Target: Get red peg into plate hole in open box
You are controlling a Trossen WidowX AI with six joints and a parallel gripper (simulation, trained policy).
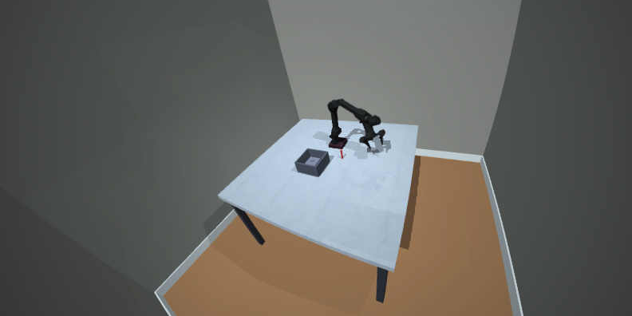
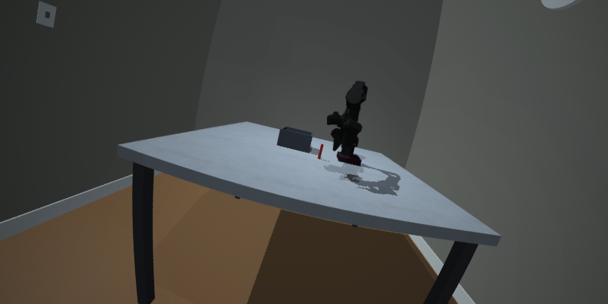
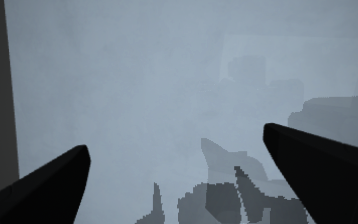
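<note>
The red peg is 20 mm ahead of my gripper tip, 270 mm to the right of it and 80 mm below it. The rest, counted from my gripper tip: grey box 150 mm ahead, 460 mm to the right, 90 mm below.
</note>
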